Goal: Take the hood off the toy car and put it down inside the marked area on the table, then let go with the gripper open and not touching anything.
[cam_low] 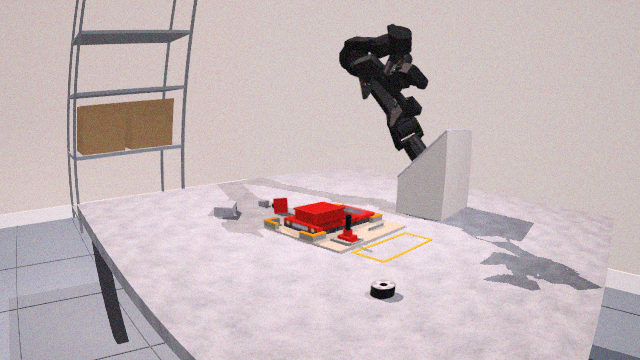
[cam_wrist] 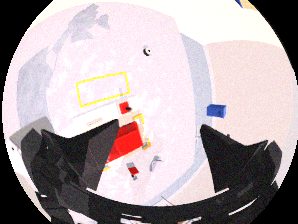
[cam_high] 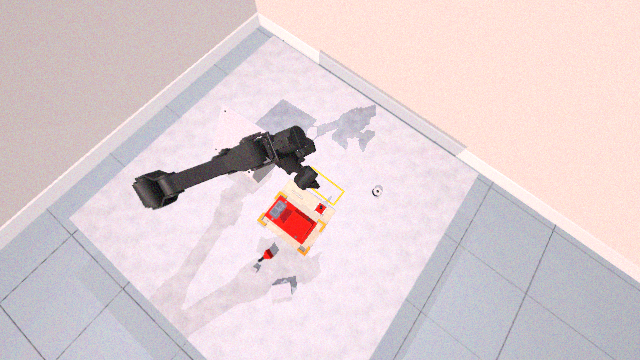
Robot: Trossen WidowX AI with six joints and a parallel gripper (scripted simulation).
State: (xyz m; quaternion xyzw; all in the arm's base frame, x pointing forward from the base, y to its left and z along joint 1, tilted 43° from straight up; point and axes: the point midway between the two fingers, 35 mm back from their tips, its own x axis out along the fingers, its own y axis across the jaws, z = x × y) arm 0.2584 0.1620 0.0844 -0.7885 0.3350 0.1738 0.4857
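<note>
Now: gripper tip 30 mm short of the red hood, 130 mm to the left of it and 230 mm above it. The rest, counted from my gripper tip: black ring (210 mm ahead, 200 mm to the left, 260 mm below).
</note>
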